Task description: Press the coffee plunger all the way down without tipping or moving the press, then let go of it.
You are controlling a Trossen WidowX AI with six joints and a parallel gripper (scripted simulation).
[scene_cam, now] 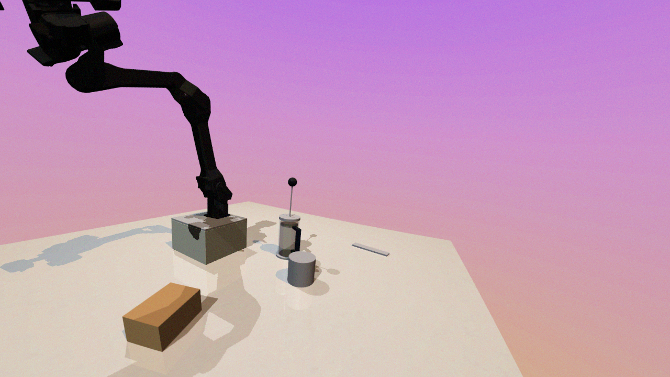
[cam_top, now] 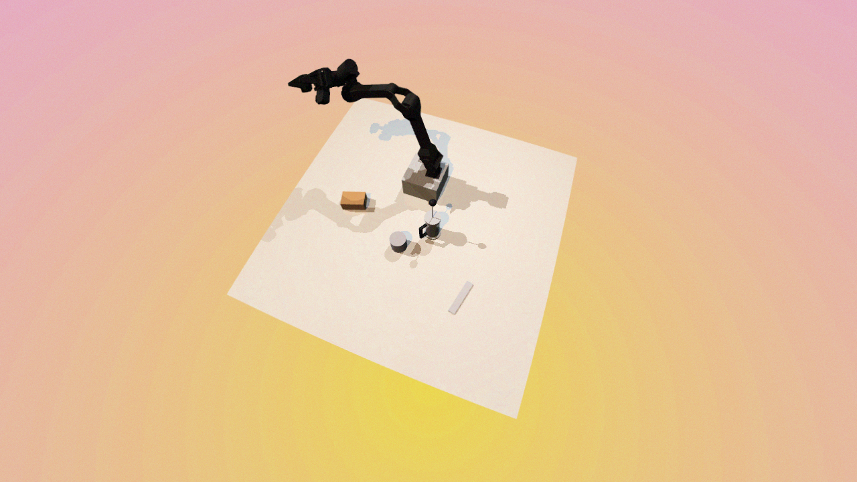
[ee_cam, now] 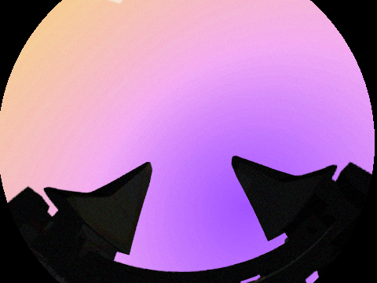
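Right now the glass coffee press is 530 mm to the left of my gripper tip, 460 mm below it and 170 mm ahead of it. Round my gripper tip: grey cup: 550 mm below, 410 mm to the left, 260 mm ahead; then orange box: 560 mm below, 140 mm to the left, 100 mm ahead.
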